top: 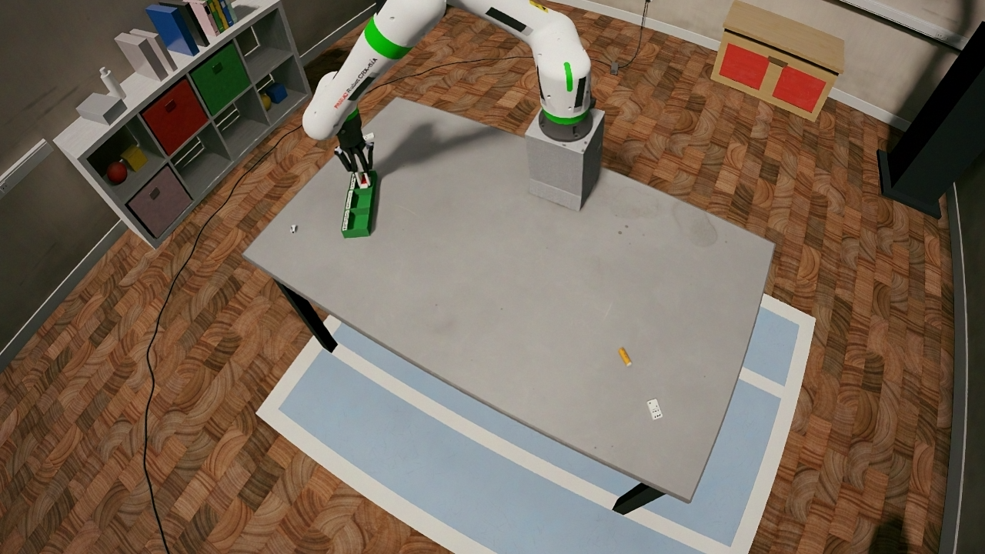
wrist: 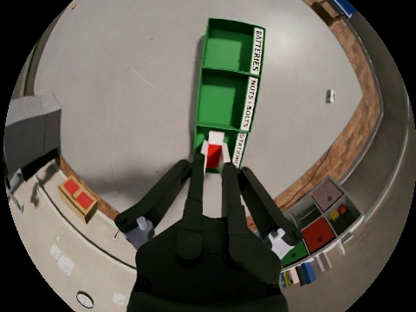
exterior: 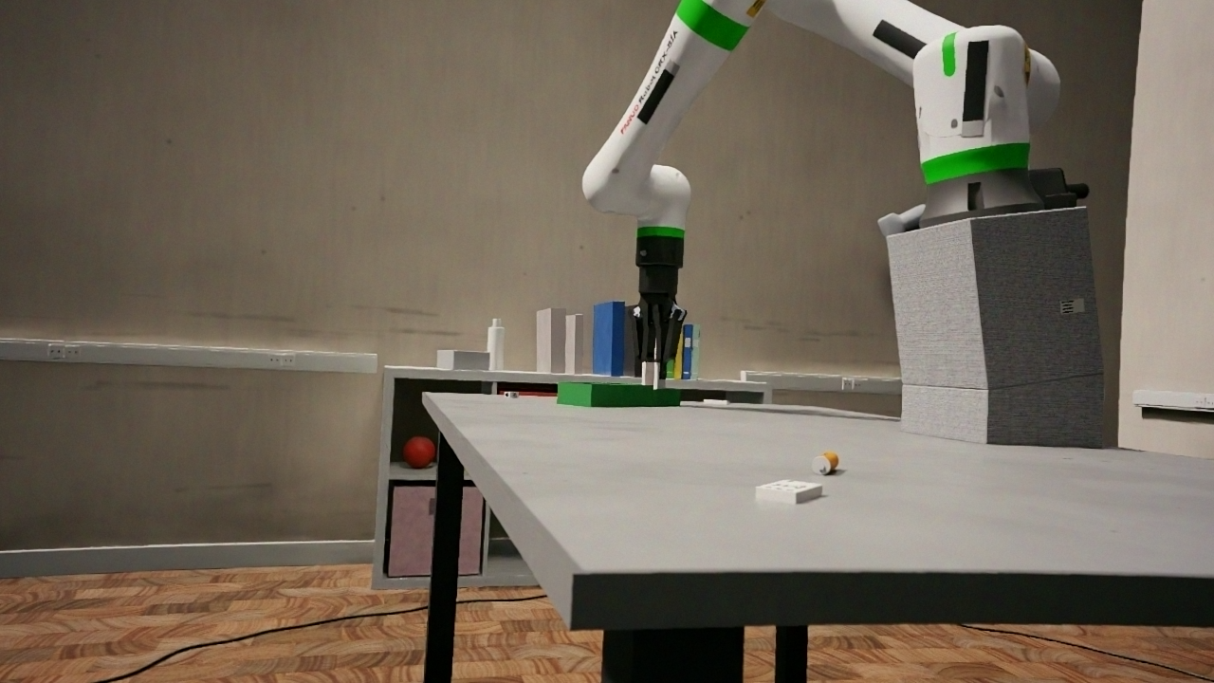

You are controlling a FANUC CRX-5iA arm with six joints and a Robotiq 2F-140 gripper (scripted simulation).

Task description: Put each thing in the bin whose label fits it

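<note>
The red piece lies 10 mm ahead of my hand and 30 mm below it. The rest, counted from my hand: orange cylinder (240 mm ahead, 950 mm to the left, 40 mm below).
</note>
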